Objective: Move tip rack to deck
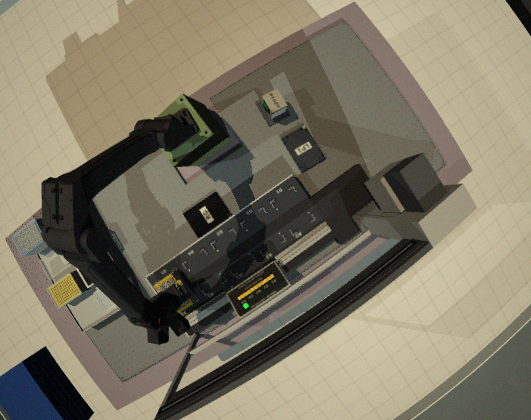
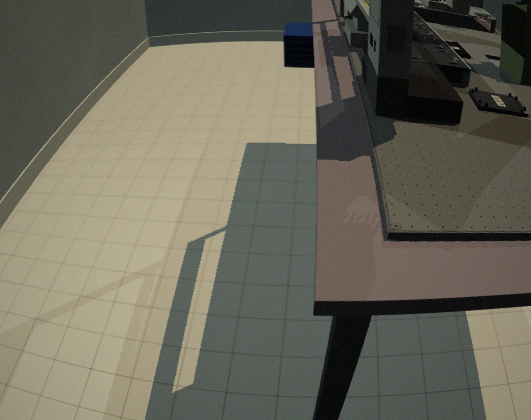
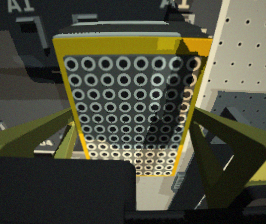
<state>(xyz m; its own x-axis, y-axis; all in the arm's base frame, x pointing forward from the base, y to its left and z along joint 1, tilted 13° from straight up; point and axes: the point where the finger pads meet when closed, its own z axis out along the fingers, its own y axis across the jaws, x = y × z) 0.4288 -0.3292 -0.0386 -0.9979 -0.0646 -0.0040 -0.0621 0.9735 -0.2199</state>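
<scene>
The yellow tip rack lies 1 cm ahead of my hand and 1 cm to the left of it. From my hand the other things lie so: shelf label 27 cm behind, 13 cm to the right, 10 cm below; RG nest 17 cm behind, 23 cm to the left, 9 cm below; tan reservoir 21 cm behind, 23 cm to the right, 3 cm below.
</scene>
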